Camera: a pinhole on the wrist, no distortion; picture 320 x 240 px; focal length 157.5 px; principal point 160.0 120.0 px. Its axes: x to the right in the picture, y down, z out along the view. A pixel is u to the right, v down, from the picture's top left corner.
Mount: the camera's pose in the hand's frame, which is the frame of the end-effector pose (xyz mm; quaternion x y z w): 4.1 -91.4 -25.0 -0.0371 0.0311 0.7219 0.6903
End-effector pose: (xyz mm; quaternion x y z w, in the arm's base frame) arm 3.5 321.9 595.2 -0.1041 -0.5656 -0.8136 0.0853
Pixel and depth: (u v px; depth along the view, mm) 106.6 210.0 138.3
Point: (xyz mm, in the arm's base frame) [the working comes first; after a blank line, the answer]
In the camera's frame: -46.9 79.0 138.3

50.6 477.3 499.2
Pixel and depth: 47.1 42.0 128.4
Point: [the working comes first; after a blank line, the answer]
In the camera's frame: -92.0 -63.6 128.4

-99.1 483.5 500.5
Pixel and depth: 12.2 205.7 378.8
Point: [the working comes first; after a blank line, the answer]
In the camera's frame: -355.5 206.1 378.8

107.6 831.5 297.9
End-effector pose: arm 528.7 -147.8 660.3 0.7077 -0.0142 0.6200 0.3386
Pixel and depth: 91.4 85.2 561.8
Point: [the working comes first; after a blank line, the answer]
In the camera's frame: -244.7 -124.1 561.8

1165.2 -160.2 650.1
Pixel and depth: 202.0 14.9 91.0
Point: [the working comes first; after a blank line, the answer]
In the camera's frame: 24.3 -60.7 91.0

622.9 -111.4 690.1
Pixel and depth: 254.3 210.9 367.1
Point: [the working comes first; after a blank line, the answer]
In the camera's frame: 219.8 211.9 367.1

686.2 -511.9 534.0
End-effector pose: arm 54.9 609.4 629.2 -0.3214 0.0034 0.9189 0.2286
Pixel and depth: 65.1 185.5 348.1
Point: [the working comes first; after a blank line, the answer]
In the camera's frame: -209.7 144.8 348.1

62.4 849.7 1017.9
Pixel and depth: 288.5 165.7 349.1
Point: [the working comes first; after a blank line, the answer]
In the camera's frame: 284.8 101.3 349.1

-133.6 409.4 898.8
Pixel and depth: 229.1 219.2 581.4
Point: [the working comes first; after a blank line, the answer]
In the camera's frame: 255.1 366.2 581.4

-79.4 351.1 1243.3
